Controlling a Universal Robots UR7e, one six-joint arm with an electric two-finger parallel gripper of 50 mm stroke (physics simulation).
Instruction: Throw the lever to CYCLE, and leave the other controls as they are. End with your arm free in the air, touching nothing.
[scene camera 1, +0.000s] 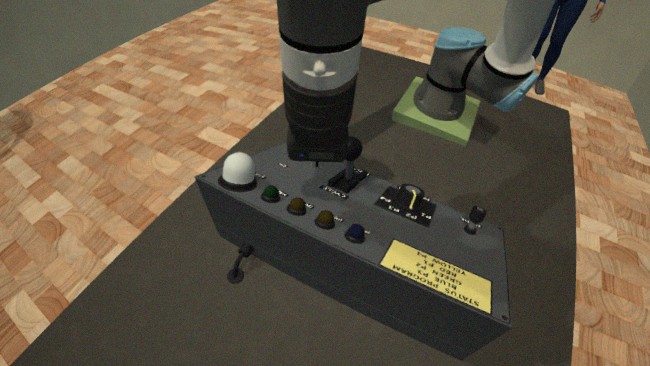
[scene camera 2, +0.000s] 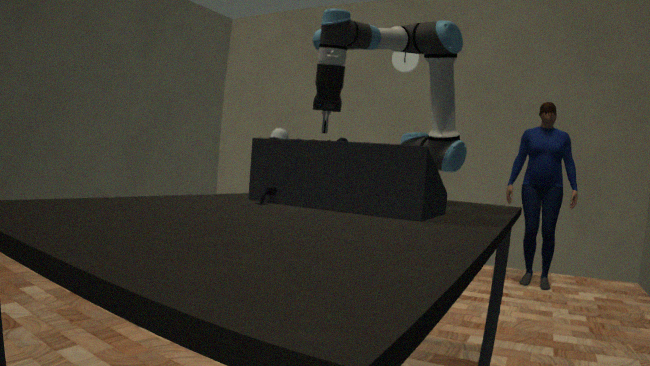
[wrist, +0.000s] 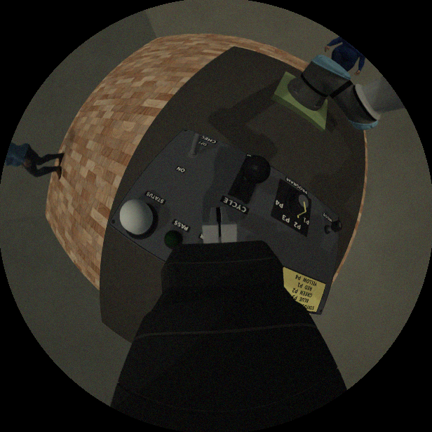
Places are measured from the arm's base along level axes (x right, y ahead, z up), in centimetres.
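Where they show: gripper, fingertip midpoint: (scene camera 1: 317, 161) (scene camera 2: 324, 132); arm's base, link origin: (scene camera 1: 438, 104).
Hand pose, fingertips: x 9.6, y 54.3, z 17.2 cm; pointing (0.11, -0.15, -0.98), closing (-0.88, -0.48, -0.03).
Observation:
Each offset is from my fingertips to the top centre of the thing. "spot": to the spot under its first point.
The lever {dz -4.0, dx -1.9, dy -8.4 cm} (scene camera 1: 350, 167) (wrist: 256, 169) has a black ball knob and rises from a dark slot in the sloped grey panel (scene camera 1: 370, 280) (scene camera 2: 340, 175) (wrist: 160, 180). In the wrist view its knob is over the slot's far end, away from the CYCLE label {spot: dz -8.6, dx -1.9, dy -2.7 cm} (scene camera 1: 334, 191) (wrist: 235, 204). My gripper (scene camera 1: 316, 164) (scene camera 2: 325, 131) (wrist: 218, 216) is shut and empty, pointing down above the panel. In the wrist view the fingertips are left of the CYCLE label, between the lever and the green lamp, apart from the lever. The gripper body hides part of the panel behind it in scene camera 1.
A white dome {spot: dz -0.5, dx +9.7, dy +6.9 cm} (scene camera 1: 239, 169) (scene camera 2: 279, 133) (wrist: 136, 216) and several small lamps line the front edge. A toggle (wrist: 194, 145) is at the far left. The program selector {dz -7.3, dx -13.9, dy -9.0 cm} (scene camera 1: 412, 192) (wrist: 303, 202) and a small black switch {dz -6.6, dx -25.9, dy -8.9 cm} (scene camera 1: 476, 215) (wrist: 336, 225) are right of the lever.

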